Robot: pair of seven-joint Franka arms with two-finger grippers.
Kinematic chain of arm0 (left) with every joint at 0, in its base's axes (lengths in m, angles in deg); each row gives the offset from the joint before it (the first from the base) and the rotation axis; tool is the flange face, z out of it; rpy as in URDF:
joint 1: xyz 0 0 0.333 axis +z
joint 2: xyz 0 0 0 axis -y
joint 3: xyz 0 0 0.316 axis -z
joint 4: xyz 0.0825 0 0 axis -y
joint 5: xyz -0.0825 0 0.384 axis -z
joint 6: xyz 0 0 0 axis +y
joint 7: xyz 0.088 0 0 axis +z
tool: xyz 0 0 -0.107 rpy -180 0 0
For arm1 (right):
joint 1: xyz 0 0 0.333 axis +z
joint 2: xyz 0 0 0 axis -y
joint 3: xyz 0 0 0.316 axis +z
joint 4: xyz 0.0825 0 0 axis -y
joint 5: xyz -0.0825 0 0.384 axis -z
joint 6: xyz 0 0 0 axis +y
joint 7: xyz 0.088 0 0 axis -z
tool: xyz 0 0 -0.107 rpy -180 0 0
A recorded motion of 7 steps. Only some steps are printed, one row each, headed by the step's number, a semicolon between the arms.
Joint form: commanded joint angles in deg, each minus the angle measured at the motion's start. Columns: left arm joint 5, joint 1, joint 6, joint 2, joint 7, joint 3, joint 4; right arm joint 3, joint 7, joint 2, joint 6, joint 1, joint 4, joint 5.
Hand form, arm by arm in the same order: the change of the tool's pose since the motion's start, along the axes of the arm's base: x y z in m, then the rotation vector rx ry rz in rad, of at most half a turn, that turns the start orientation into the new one. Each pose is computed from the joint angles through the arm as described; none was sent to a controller.
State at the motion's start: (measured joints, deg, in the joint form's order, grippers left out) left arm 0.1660 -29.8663 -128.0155 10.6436 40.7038 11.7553 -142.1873; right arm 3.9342 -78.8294 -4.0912 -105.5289 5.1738 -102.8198 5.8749
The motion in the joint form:
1: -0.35 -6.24 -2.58 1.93 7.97 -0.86 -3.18; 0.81 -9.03 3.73 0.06 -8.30 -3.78 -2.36
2: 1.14 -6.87 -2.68 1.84 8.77 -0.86 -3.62; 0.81 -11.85 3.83 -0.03 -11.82 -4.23 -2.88
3: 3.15 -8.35 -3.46 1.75 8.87 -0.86 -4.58; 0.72 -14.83 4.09 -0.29 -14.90 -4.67 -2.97
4: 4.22 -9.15 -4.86 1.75 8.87 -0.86 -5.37; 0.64 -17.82 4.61 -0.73 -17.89 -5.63 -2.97
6: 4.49 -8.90 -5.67 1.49 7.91 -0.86 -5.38; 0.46 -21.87 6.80 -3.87 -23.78 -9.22 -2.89
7: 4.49 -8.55 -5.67 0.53 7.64 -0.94 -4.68; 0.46 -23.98 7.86 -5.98 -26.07 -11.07 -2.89
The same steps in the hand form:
1: -0.0374 -0.0202 -0.0049 -0.0087 -0.0312 0.0409; -0.0148 -0.0723 0.0054 0.0372 0.0176 0.0145
2: -0.0427 -0.0222 -0.0086 -0.0160 -0.0133 0.0621; -0.0165 -0.1059 0.0027 0.0473 0.0245 -0.0004
3: -0.0539 -0.0271 -0.0151 -0.0293 0.0082 0.0632; -0.0199 -0.1365 0.0019 0.0502 0.0254 -0.0041
4: -0.0595 -0.0296 -0.0188 -0.0456 0.0106 0.0631; -0.0267 -0.1656 -0.0003 0.0514 0.0279 -0.0052
6: -0.0571 -0.0296 -0.0196 -0.0558 0.0077 0.0542; -0.0480 -0.2201 -0.0045 0.0444 0.0014 -0.0369
7: -0.0522 -0.0306 -0.0216 -0.0548 0.0130 0.0566; -0.0578 -0.2395 -0.0066 0.0380 -0.0186 -0.0378

